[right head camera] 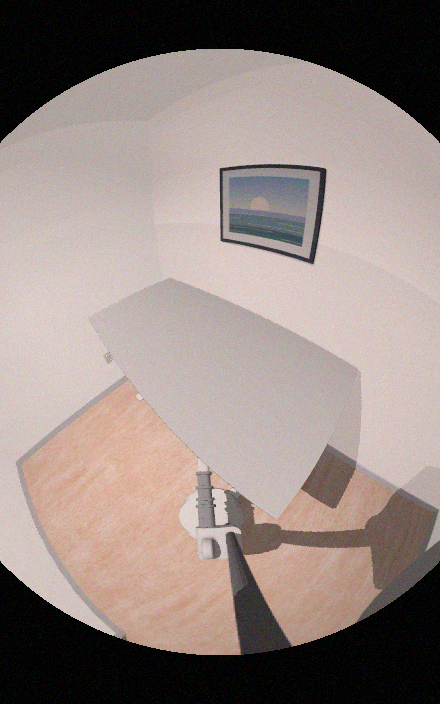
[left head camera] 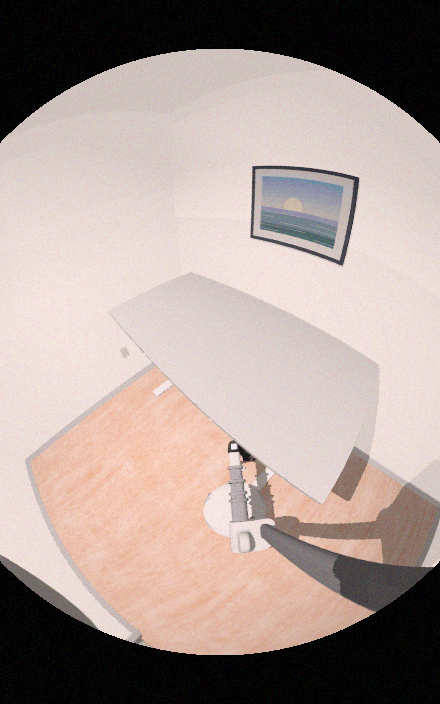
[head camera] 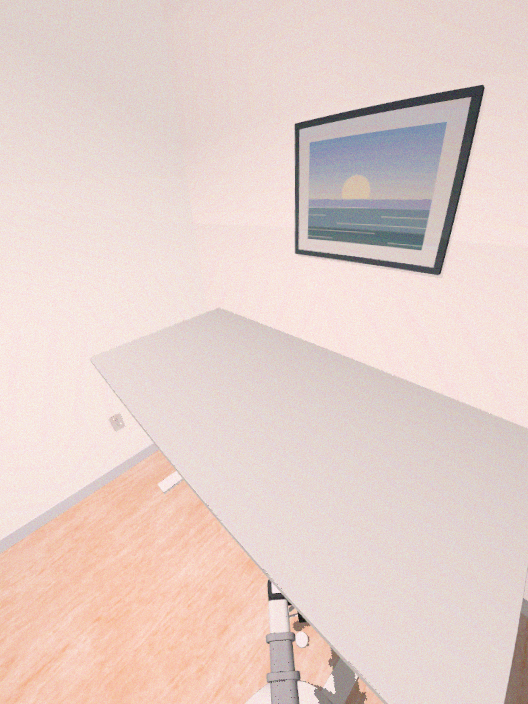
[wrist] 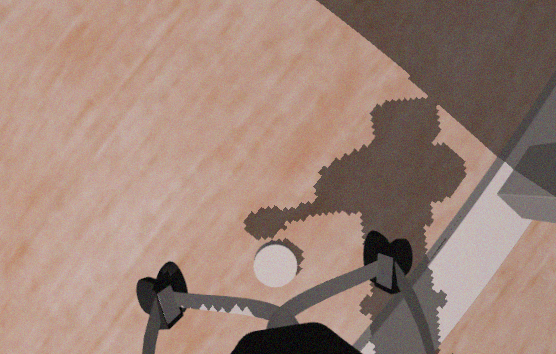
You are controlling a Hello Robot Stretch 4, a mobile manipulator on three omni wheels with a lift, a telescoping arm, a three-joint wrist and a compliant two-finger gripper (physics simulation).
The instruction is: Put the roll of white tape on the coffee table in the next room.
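Frame: origin at the robot's base, x ahead, y left, z up, level; millimetres.
Where they show: gripper, fingertip midpoint: [wrist: 274, 268].
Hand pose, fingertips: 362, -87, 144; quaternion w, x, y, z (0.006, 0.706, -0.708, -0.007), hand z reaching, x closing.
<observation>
After its pixels a point has its place, as x, y, z.
A round white thing, seen from above and most likely the roll of white tape [wrist: 275, 266] {326, -87, -3} [head camera: 301, 639] {325, -87, -3}, lies on the wood floor, with a small shadow beside it. In the wrist view my gripper [wrist: 274, 268] {362, -87, 144} is open, its black fingertips wide apart to the left and right of the white roll, neither touching it. The gap between roll and fingers in height is hard to judge. In the head camera view the gripper is mostly hidden beneath the near edge of a large pale grey table. A coffee table in another room does not show.
The large grey table [head camera: 341, 454] {537, -195, 923} [left head camera: 259, 353] {657, -130, 923} [right head camera: 233, 363] {626, -174, 923} stands in front of me, above the end of my arm [head camera: 281, 653] {218, 0, 555} [left head camera: 237, 488] {137, -1, 558} [right head camera: 205, 498] {116, -6, 570}. Its white foot bar [wrist: 475, 255] lies right of the gripper. A framed picture [head camera: 369, 187] {1023, -372, 1533} hangs on the wall behind.
</observation>
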